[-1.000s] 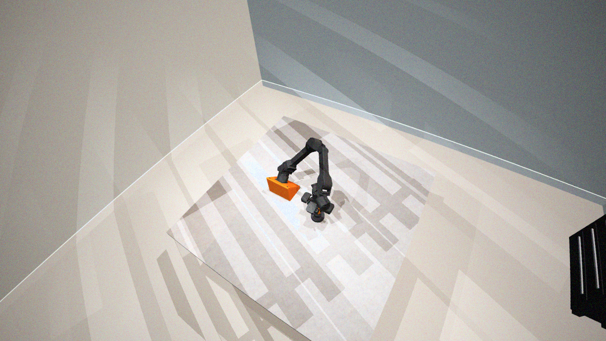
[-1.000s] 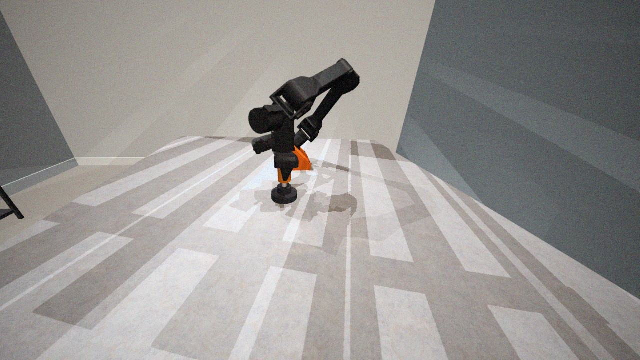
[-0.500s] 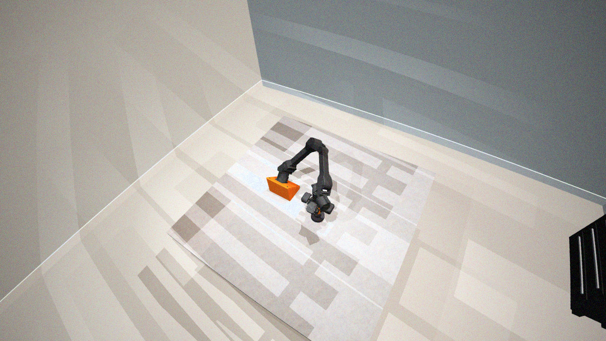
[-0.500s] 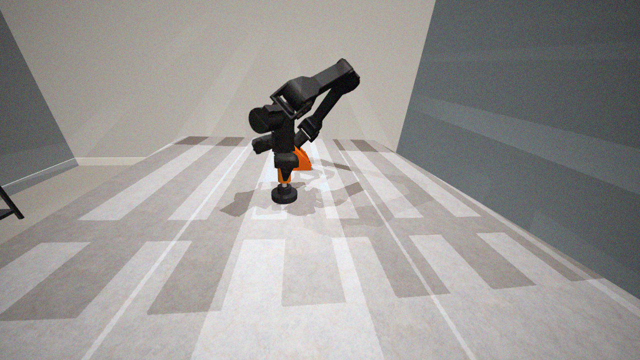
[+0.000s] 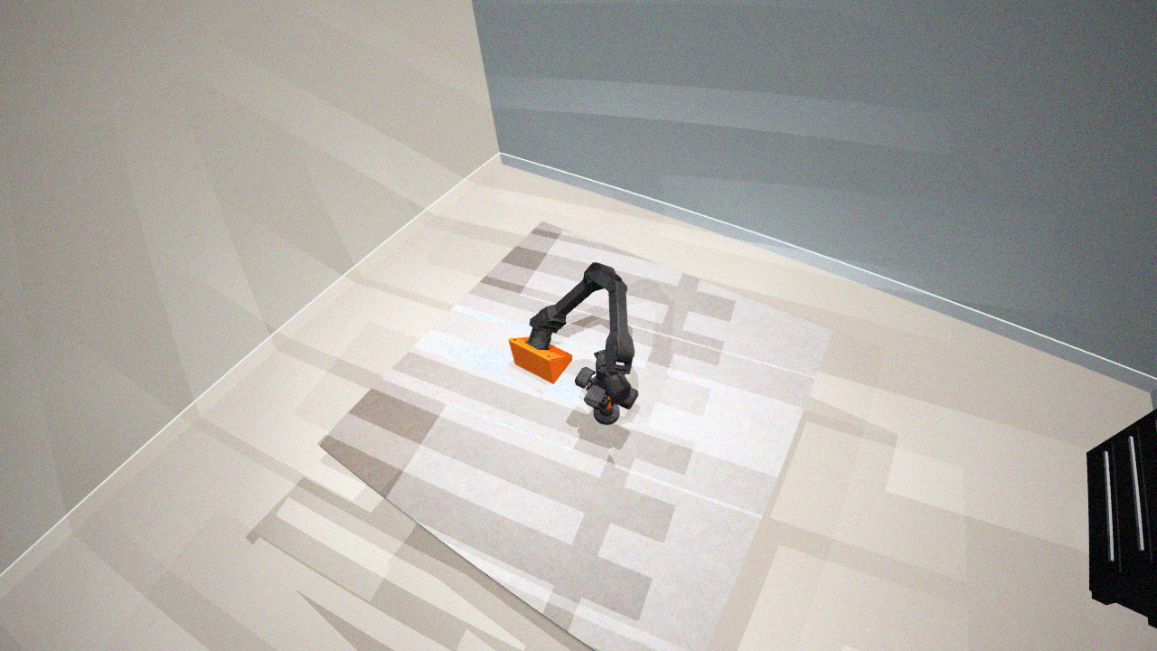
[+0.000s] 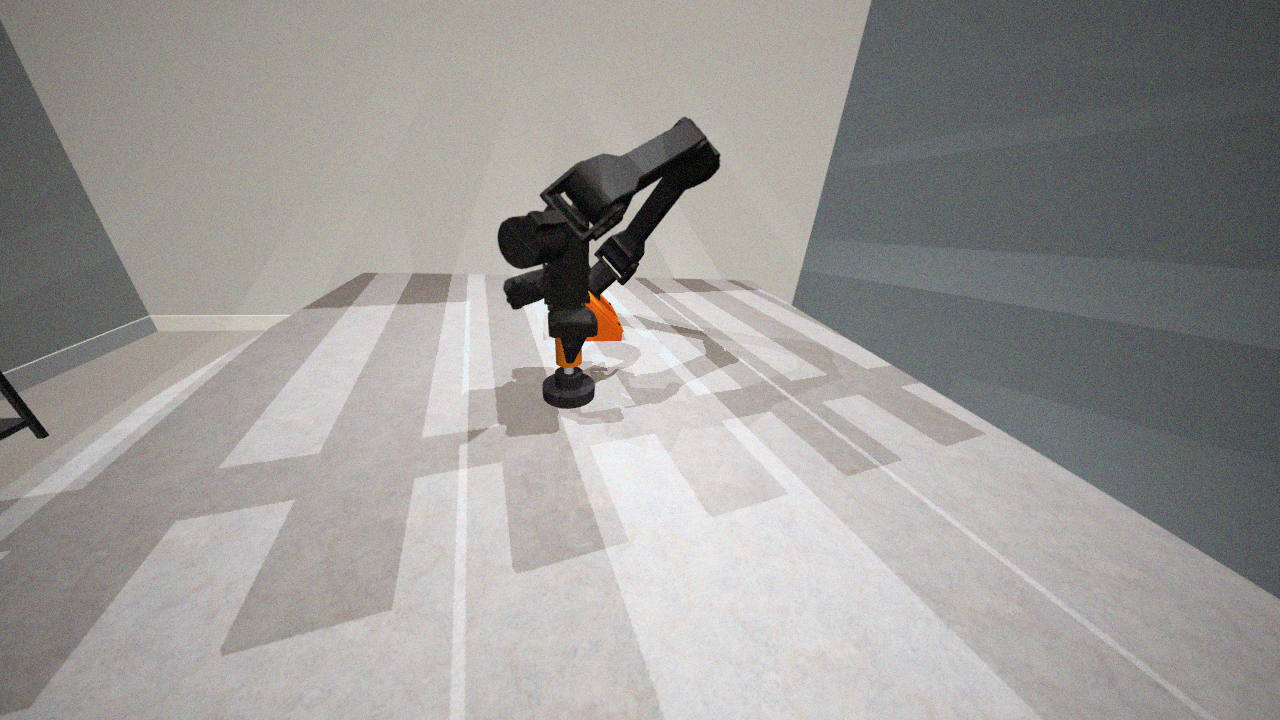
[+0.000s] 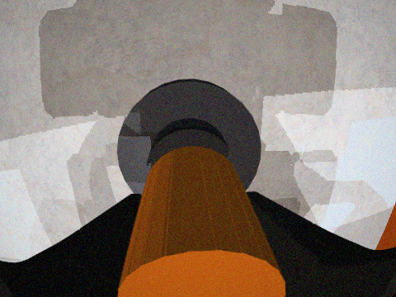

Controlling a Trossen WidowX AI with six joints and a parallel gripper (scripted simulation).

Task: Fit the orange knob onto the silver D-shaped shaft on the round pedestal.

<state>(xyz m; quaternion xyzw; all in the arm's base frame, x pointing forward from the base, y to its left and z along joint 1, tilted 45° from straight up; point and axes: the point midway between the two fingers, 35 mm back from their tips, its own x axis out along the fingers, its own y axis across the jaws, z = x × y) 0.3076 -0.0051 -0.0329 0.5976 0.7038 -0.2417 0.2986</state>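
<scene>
Now: the orange knob 30 mm above my gripper tip. Round my gripper tip: round dark pedestal 40 mm below.
</scene>
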